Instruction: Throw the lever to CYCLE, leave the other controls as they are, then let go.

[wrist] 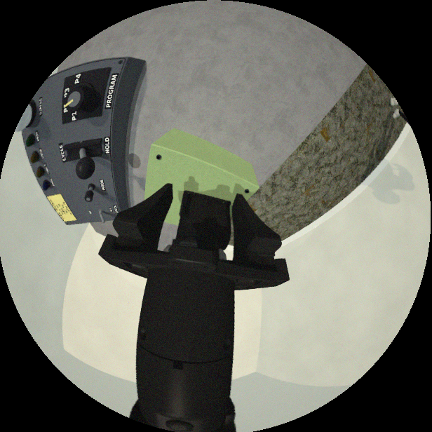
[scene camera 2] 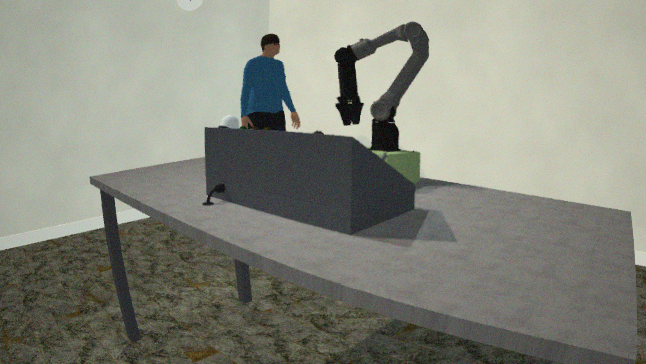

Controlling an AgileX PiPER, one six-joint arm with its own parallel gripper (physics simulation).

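The grey control console (scene camera 2: 280,175) (wrist: 55,125) stands on the table. In the wrist view its lever (wrist: 85,167), with a round black knob, rises from a slot between the CYCLE and HOLD labels; its shaft looks about midway, but the exact setting is hard to tell. The PROGRAM dial (wrist: 75,100) and the small MODE switch (wrist: 89,193) sit on either side of it. In the scene view the console's back hides the lever. My gripper (scene camera 2: 351,123) (wrist: 203,194) is open and empty, pointing down, above and apart from the console, to the lever's right in the wrist view.
The green base block (scene camera 2: 404,166) (wrist: 200,172) is beside the console. A white dome (scene camera 2: 230,121) and several coloured buttons are on the panel. A person in blue (scene camera 2: 264,85) stands beyond the console. A black cable (scene camera 2: 215,191) leaves its back above the table (scene camera 2: 500,240).
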